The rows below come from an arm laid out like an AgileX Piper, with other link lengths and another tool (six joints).
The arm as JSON. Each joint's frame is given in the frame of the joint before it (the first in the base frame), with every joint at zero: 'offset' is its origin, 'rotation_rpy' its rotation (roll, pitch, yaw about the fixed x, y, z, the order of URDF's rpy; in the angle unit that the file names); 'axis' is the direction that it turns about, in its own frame. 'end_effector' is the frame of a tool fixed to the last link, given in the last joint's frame.
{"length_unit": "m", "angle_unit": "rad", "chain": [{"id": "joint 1", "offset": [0.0, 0.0, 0.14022], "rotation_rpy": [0.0, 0.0, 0.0], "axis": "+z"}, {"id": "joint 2", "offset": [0.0, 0.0, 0.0], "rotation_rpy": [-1.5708, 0.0, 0.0], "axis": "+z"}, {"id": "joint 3", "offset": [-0.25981, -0.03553, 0.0], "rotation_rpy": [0.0, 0.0, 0.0], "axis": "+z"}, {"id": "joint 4", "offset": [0.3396, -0.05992, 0.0], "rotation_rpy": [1.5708, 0.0, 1.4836], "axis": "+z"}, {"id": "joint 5", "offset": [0.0, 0.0, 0.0], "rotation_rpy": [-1.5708, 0.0, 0.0], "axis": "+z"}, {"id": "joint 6", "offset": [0.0, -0.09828, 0.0], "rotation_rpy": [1.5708, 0.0, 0.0], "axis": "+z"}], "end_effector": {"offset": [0.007, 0.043, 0.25], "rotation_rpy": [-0.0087, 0.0, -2.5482]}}
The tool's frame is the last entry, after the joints.
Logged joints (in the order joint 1, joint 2, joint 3, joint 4, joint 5, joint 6), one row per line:
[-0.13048 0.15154 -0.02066 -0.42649 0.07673 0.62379]
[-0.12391 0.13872 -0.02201 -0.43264 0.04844 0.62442]
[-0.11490 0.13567 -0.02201 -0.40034 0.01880 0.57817]
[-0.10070 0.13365 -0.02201 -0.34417 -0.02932 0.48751]
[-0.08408 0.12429 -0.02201 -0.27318 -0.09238 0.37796]
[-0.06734 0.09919 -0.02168 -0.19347 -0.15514 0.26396]
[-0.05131 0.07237 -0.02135 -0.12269 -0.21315 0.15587]
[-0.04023 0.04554 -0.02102 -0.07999 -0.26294 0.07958]
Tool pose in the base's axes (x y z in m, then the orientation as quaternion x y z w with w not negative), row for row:
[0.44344 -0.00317 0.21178 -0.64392 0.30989 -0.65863 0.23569]
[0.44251 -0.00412 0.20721 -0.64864 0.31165 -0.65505 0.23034]
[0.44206 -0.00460 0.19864 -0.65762 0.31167 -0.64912 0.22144]
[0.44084 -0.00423 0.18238 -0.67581 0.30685 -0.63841 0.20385]
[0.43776 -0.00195 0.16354 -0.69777 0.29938 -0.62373 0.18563]
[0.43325 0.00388 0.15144 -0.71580 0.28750 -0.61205 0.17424]
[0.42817 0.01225 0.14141 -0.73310 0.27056 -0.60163 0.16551]
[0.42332 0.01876 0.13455 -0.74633 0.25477 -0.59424 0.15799]
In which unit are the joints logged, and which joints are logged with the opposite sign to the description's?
The joints are logged in radians. Opposite sign: joint 3, joint 5.
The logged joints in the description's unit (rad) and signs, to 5 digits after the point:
[-0.13048 0.15154 0.02066 -0.42649 -0.07673 0.62379]
[-0.12391 0.13872 0.02201 -0.43264 -0.04844 0.62442]
[-0.11490 0.13567 0.02201 -0.40034 -0.01880 0.57817]
[-0.10070 0.13365 0.02201 -0.34417 0.02932 0.48751]
[-0.08408 0.12429 0.02201 -0.27318 0.09238 0.37796]
[-0.06734 0.09919 0.02168 -0.19347 0.15514 0.26396]
[-0.05131 0.07237 0.02135 -0.12269 0.21315 0.15587]
[-0.04023 0.04554 0.02102 -0.07999 0.26294 0.07958]

